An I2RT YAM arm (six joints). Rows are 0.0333 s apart.
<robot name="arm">
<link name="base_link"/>
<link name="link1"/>
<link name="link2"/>
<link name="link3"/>
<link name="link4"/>
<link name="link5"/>
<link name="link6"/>
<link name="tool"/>
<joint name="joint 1" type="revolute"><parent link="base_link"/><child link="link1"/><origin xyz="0 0 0.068"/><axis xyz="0 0 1"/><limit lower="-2.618" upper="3.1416"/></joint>
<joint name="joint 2" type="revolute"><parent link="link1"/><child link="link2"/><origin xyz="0.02 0.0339 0.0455" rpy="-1.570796 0 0"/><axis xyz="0 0 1"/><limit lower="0" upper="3.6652"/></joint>
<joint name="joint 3" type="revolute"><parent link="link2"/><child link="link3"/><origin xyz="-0.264 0 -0.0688" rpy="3.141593 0 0"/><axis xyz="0 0 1"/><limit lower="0" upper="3.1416"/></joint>
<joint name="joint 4" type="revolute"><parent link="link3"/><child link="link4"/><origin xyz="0.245 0.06 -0.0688"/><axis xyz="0 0 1"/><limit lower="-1.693" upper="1.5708"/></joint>
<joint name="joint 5" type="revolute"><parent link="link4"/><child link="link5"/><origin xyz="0.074 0.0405 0.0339" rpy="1.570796 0 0"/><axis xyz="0 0 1"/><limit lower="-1.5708" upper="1.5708"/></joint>
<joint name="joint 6" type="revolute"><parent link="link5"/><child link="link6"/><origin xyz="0.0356 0 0.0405" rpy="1.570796 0 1.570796"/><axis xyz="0 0 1"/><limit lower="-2.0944" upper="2.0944"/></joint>
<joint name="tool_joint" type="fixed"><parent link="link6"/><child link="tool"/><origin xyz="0 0 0" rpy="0 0 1.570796"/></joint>
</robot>
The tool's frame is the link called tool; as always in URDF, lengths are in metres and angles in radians.
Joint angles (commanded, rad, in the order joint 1, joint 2, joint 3, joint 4, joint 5, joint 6), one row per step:
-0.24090 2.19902 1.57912 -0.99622 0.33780 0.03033
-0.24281 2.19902 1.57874 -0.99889 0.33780 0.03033
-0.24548 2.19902 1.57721 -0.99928 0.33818 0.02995
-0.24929 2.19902 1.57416 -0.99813 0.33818 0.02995
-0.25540 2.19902 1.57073 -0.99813 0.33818 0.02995
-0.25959 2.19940 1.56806 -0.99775 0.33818 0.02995
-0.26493 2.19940 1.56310 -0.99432 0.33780 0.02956
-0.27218 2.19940 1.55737 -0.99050 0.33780 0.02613
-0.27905 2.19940 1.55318 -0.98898 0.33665 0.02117
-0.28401 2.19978 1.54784 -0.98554 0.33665 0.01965
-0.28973 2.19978 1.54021 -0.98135 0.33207 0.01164
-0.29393 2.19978 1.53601 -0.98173 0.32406 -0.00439
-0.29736 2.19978 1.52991 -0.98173 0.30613 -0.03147
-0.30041 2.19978 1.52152 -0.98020 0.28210 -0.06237
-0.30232 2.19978 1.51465 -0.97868 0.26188 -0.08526
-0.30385 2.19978 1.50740 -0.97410 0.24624 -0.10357
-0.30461 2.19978 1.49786 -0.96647 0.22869 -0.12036
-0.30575 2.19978 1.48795 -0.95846 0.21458 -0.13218
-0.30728 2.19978 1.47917 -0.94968 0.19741 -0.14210
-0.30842 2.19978 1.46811 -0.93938 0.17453 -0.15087
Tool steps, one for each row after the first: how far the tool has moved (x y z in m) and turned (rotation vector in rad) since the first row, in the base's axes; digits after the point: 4 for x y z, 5 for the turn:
-0.0006 -0.0007 -0.0001 0.00073 0.00296 -0.00191
-0.0012 -0.0016 -0.0004 0.00088 0.00503 -0.00420
-0.0021 -0.0030 -0.0011 0.00135 0.00687 -0.00801
-0.0034 -0.0052 -0.0019 0.00221 0.01020 -0.01412
-0.0044 -0.0067 -0.0027 0.00289 0.01278 -0.01831
-0.0056 -0.0085 -0.0038 0.00373 0.01428 -0.02330
-0.0072 -0.0111 -0.0051 0.00472 0.01717 -0.02732
-0.0087 -0.0135 -0.0061 0.00725 0.02095 -0.02958
-0.0100 -0.0152 -0.0075 0.00811 0.02360 -0.03311
-0.0118 -0.0169 -0.0092 0.01462 0.02809 -0.03153
-0.0132 -0.0180 -0.0103 0.02587 0.03507 -0.02107
-0.0147 -0.0183 -0.0118 0.04865 0.04365 0.00008
-0.0164 -0.0182 -0.0139 0.07803 0.05158 0.02495
-0.0177 -0.0178 -0.0156 0.10215 0.05640 0.04363
-0.0188 -0.0175 -0.0174 0.12040 0.05854 0.05869
-0.0199 -0.0169 -0.0197 0.13991 0.05869 0.07307
-0.0212 -0.0164 -0.0220 0.15546 0.05848 0.08249
-0.0222 -0.0161 -0.0241 0.17294 0.05475 0.08972
-0.0234 -0.0153 -0.0267 0.19579 0.04930 0.09594

